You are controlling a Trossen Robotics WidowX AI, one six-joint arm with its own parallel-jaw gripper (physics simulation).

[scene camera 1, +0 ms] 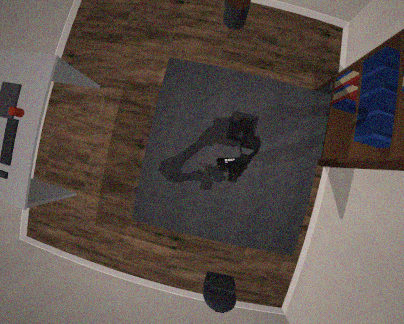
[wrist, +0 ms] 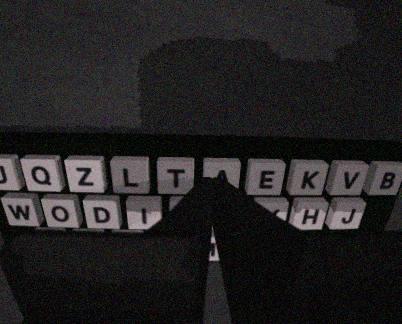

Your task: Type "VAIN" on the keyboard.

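Pixels of known places: gripper, fingertip midpoint: [wrist: 211, 187]; arm's base, link origin: [scene camera 1: 244, 125].
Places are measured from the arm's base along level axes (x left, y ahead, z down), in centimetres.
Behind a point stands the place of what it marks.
Observation:
The black keyboard [scene camera 1: 221, 161] [wrist: 100, 143] {x 8.5, y 25.9, z 15.4 cm} with pale letter keys lies beneath the arm. In the wrist view, my closed, dark gripper [wrist: 212, 181] {x 3.4, y 26.3, z 14.7 cm} has its fingertips over the lower part of the A key [wrist: 221, 167] {x 3.4, y 27.2, z 14.9 cm}. Whether they touch or press it I cannot tell. The V key [wrist: 351, 179] {x -2.4, y 29.2, z 14.9 cm} is to the right in the same row, past E and K. The I key [wrist: 144, 214] {x 5.5, y 23.7, z 14.9 cm} is in the row below, to the left. The N key is hidden behind the fingers. The scene view is too small and dark to show the fingertips.
The dark robot arm [scene camera 1: 190, 151] stands on a grey mat [scene camera 1: 200, 80] {x -40.7, y -25.0, z 16.6 cm} on the wooden floor. A brown shelf [scene camera 1: 345, 157] with blue bins is at the right. Dark round objects stand at the top [scene camera 1: 236, 16] and bottom [scene camera 1: 220, 292]. Shadow covers much of the wrist view.

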